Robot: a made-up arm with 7 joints. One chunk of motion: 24 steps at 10 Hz.
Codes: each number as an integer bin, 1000 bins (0 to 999) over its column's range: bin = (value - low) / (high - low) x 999, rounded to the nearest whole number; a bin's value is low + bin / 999 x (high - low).
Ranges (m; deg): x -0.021..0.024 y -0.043..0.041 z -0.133..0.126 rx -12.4..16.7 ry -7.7..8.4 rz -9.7..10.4
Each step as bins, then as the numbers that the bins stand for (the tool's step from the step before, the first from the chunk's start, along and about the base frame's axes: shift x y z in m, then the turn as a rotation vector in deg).
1 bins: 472 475 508 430 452 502
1 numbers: 0.00026 -0.00306 -0.00130 0.126 -0.416 0.400
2 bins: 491 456 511 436 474 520
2 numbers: 0.00112 -0.00466 -0.00052 0.300 -0.061 0.762
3 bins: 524 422 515 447 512 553
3 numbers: 0.00260 -0.00752 0.00052 0.621 0.551 1.426
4 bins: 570 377 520 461 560 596
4 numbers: 0.00468 -0.01130 0.00181 1.029 1.325 2.292
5 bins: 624 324 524 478 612 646
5 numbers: 0.00711 -0.01576 0.00285 1.524 2.163 3.298
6 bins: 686 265 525 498 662 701
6 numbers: 0.00990 -0.02072 0.00311 2.106 2.969 4.404
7 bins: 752 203 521 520 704 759
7 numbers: 0.01287 -0.02593 0.00207 2.747 3.646 5.571
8 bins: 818 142 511 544 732 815
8 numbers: 0.01585 -0.03106 -0.00052 3.446 4.097 6.698
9 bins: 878 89 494 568 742 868
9 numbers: 0.01855 -0.03552 -0.00493 4.145 4.258 7.764
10 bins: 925 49 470 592 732 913
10 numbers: 0.02067 -0.03888 -0.01115 4.844 4.097 8.670
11 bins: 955 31 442 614 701 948
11 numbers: 0.02202 -0.04039 -0.01841 5.485 3.597 9.374
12 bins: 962 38 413 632 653 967
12 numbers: 0.02233 -0.03980 -0.02593 6.010 2.824 9.756
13 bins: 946 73 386 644 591 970
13 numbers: 0.02161 -0.03686 -0.03293 6.359 1.825 9.817
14 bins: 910 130 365 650 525 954
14 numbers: 0.01999 -0.03207 -0.03837 6.534 0.761 9.495
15 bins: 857 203 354 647 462 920
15 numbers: 0.01760 -0.02593 -0.04122 6.447 -0.254 8.811
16 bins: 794 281 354 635 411 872
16 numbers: 0.01477 -0.01937 -0.04122 6.097 -1.076 7.845
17 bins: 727 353 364 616 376 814
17 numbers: 0.01175 -0.01332 -0.03863 5.544 -1.640 6.678
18 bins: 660 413 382 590 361 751
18 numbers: 0.00873 -0.00827 -0.03396 4.786 -1.882 5.410
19 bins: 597 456 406 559 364 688
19 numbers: 0.00589 -0.00466 -0.02774 3.883 -1.834 4.143
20 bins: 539 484 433 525 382 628
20 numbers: 0.00328 -0.00230 -0.02074 2.893 -1.544 2.935
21 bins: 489 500 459 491 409 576
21 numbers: 0.00103 -0.00096 -0.01400 1.902 -1.109 1.889
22 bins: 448 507 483 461 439 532
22 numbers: -0.00082 -0.00037 -0.00778 1.029 -0.625 1.004
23 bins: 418 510 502 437 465 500
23 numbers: -0.00217 -0.00012 -0.00285 0.329 -0.206 0.360
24 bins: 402 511 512 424 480 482
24 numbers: -0.00289 -0.00003 -0.00026 -0.049 0.036 -0.002
